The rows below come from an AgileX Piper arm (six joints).
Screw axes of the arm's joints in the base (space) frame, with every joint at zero. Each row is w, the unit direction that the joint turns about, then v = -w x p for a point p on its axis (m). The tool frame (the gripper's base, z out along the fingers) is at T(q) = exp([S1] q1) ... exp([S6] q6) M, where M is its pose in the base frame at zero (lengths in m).
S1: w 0 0 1 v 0 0 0
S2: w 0 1 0 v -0.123 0 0
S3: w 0 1 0 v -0.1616 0 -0.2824
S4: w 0.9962 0 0.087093 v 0 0.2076 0
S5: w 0 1 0 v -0.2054 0 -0.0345
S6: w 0.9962 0 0.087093 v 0 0.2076 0
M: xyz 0.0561 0 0.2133 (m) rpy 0 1.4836 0 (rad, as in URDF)
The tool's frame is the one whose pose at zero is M.
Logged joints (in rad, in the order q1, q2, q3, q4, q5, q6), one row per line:
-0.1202 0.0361 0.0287 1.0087 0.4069 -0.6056
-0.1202 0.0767 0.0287 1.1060 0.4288 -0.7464
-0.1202 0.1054 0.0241 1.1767 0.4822 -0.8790
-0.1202 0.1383 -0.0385 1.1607 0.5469 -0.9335
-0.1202 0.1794 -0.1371 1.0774 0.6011 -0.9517
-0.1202 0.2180 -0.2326 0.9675 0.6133 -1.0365
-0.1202 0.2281 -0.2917 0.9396 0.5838 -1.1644
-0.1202 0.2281 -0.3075 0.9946 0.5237 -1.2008
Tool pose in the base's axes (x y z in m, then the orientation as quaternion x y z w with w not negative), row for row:
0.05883 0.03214 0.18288 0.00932 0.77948 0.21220 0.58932
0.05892 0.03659 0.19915 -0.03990 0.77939 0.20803 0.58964
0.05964 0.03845 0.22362 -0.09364 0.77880 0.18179 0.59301
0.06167 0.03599 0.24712 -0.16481 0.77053 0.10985 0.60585
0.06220 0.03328 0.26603 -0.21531 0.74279 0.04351 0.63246
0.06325 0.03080 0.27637 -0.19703 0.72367 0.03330 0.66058
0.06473 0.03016 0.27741 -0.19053 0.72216 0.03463 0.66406
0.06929 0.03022 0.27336 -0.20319 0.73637 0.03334 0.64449
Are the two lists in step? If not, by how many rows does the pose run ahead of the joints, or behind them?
The pose runs 2 rows ahead of the joints: the pose in row i belongs to the joints in row i + 2.
